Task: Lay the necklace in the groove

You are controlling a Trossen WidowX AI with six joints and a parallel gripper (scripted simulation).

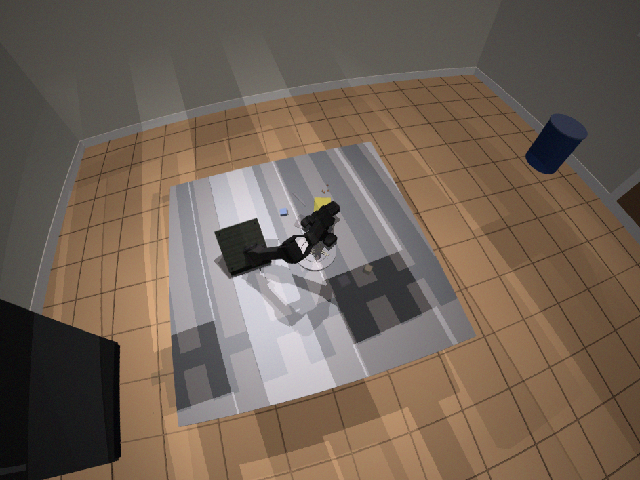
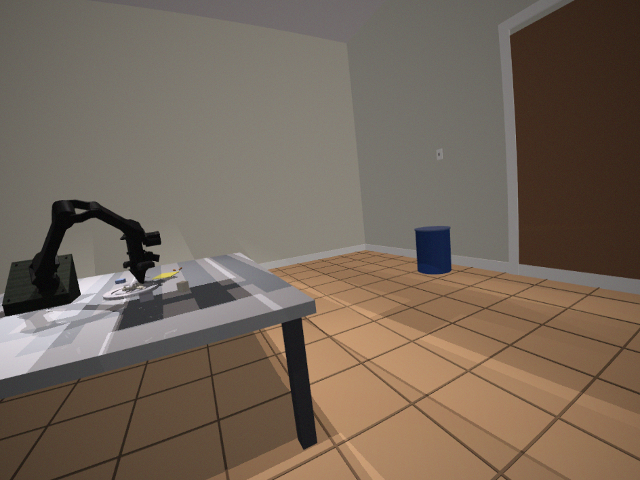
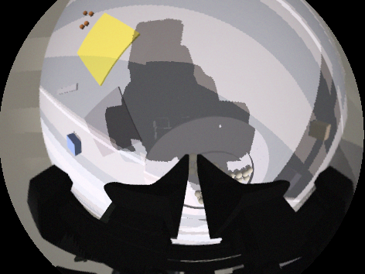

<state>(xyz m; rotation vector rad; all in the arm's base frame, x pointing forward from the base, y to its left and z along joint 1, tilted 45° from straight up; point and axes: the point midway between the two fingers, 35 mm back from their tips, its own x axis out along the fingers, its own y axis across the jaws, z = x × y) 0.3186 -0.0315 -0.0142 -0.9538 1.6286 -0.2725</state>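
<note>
The round bead board lies 5 cm to the right of my gripper tip, 4 cm behind it and 1 cm below it. Also, from my gripper tip: yellow pad: 20 cm to the left, 9 cm ahead, 2 cm below; grey card: 13 cm to the left, 3 cm behind, 2 cm below; white block: 24 cm to the right, 3 cm ahead, 1 cm below.
</note>
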